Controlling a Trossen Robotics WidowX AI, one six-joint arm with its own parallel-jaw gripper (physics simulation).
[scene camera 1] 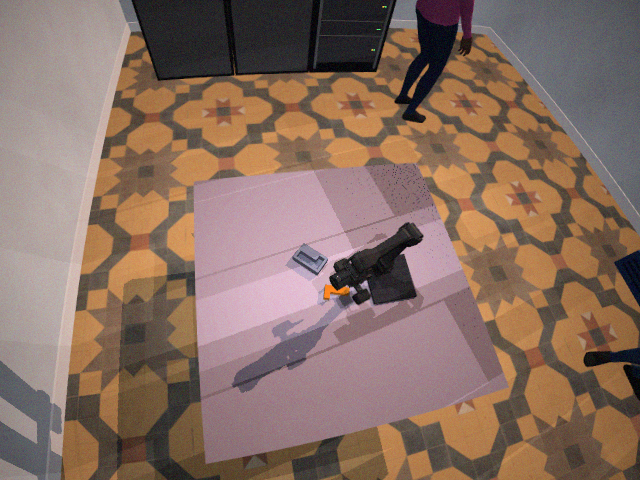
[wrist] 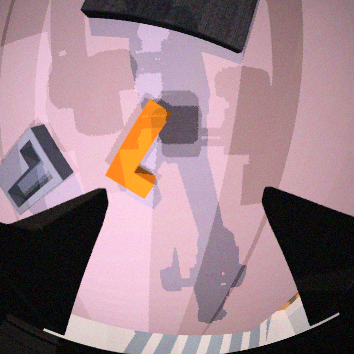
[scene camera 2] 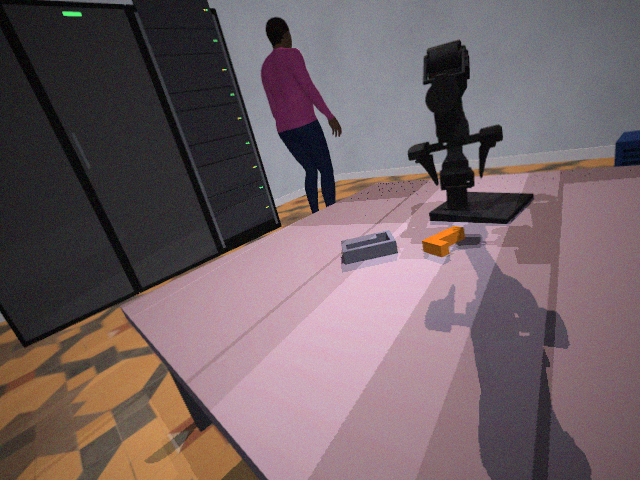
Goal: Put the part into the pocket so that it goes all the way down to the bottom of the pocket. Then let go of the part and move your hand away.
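Where they show: gripper, fingertip midpoint: [scene camera 1: 348, 288] [wrist: 186, 195] [scene camera 2: 458, 181]; arm's base, link origin: [scene camera 1: 379, 268] [scene camera 2: 457, 206].
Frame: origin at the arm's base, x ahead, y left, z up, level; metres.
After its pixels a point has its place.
The orange L-shaped part [scene camera 1: 328, 292] @(x 0.278, y 0.026, z 0.007 m) [scene camera 2: 439, 243] @(x 0.292, y 0.034, z 0.006 m) [wrist: 131, 156] @(x 0.249, y 0.022, z 0.006 m) lies flat on the pink table. The grey block [scene camera 1: 317, 267] @(x 0.273, y -0.112, z -0.019 m) [scene camera 2: 370, 253] @(x 0.329, y -0.133, z -0.008 m) [wrist: 53, 151] @(x 0.254, y -0.100, z -0.008 m) stands apart from it, left of it in the wrist view, with an empty L-shaped pocket in its top. My gripper [scene camera 1: 349, 280] @(x 0.229, y 0.074, z 0.133 m) [scene camera 2: 459, 179] @(x 0.229, y 0.074, z 0.133 m) [wrist: 186, 195] @(x 0.229, y 0.074, z 0.133 m) is wide open and empty. It hangs above the table with its fingers pointing down. In the wrist view the part lies ahead of the fingertips, towards the left finger. In scene camera 1 the arm hides most of the fingers.
The arm's dark base plate [scene camera 1: 395, 291] @(x -0.024, y 0.127, z -0.008 m) [scene camera 2: 483, 207] @(x 0.009, y 0.074, z -0.005 m) [wrist: 172, 21] @(x 0.076, y 0.052, z -0.004 m) is close behind the part on the pink table [scene camera 1: 248, 222] @(x 0.508, y -0.454, z -0.024 m) [scene camera 2: 289, 330] @(x 0.644, y -0.152, z -0.024 m) [wrist: 320, 115] @(x 0.146, y 0.312, z -0.024 m). Dark cabinets [scene camera 1: 191, 41] [scene camera 2: 103, 155] and a person in a magenta top [scene camera 1: 436, 46] [scene camera 2: 292, 93] stand beyond the table.
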